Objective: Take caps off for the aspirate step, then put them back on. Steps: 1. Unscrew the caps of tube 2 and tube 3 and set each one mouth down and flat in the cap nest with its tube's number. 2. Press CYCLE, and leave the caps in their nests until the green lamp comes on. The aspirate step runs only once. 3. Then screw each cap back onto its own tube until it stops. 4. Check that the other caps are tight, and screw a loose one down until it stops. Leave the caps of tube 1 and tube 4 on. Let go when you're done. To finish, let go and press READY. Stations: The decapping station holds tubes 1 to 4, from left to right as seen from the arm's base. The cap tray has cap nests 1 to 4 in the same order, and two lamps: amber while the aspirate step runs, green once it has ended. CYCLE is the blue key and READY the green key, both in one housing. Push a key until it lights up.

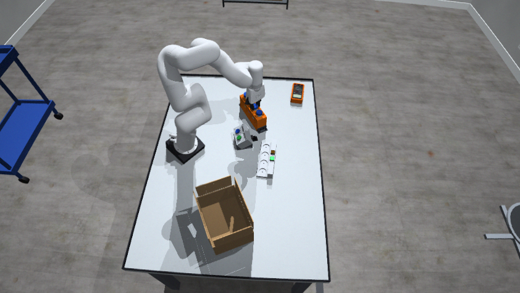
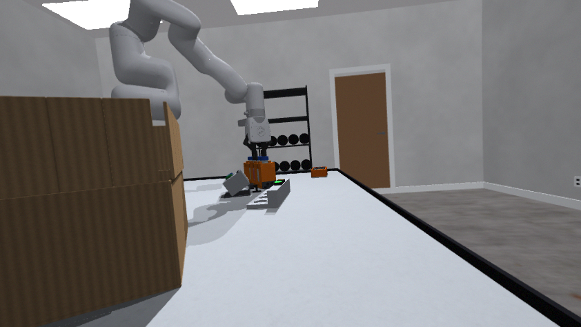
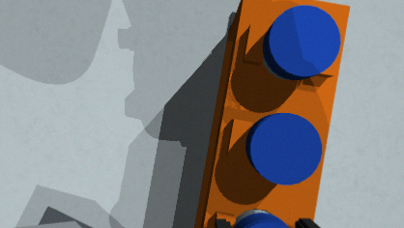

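My gripper is now 3 cm past the blue cap, 4 cm to the right of it and 1 cm above it. Also, from my hand: green key (6 cm behind, 19 cm to the right, 6 cm below); then blue key (8 cm behind, 15 cm to the right, 6 cm below); then grey key housing (5 cm behind, 17 cm to the right, 8 cm below).
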